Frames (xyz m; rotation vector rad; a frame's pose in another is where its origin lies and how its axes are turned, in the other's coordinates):
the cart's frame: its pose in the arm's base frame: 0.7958 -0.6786 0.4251 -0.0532 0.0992 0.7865
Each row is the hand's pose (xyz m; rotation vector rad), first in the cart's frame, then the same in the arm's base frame.
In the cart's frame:
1: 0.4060 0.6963 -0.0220 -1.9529 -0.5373 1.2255
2: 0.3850 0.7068 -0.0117 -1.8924 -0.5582 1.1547
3: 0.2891 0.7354 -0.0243 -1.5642 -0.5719 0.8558
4: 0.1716 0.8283 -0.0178 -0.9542 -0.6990 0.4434
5: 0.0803 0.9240 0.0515 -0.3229 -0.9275 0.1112
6: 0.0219 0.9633 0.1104 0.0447 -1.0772 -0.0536
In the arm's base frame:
1: 0.5857 0.0964 0.3515 -1.7492 -1.3057 1.8021
2: 0.5642 0.0899 0.3639 -1.6737 -1.2913 1.7487
3: 0.4758 0.0415 0.3615 -1.3248 -1.1289 1.5312
4: 0.3279 0.0249 0.3798 -0.6697 -0.9644 1.1955
5: 0.2008 0.0340 0.4576 0.0157 -0.9106 0.8667
6: 0.1360 0.0256 0.5221 0.4091 -0.9008 0.6741

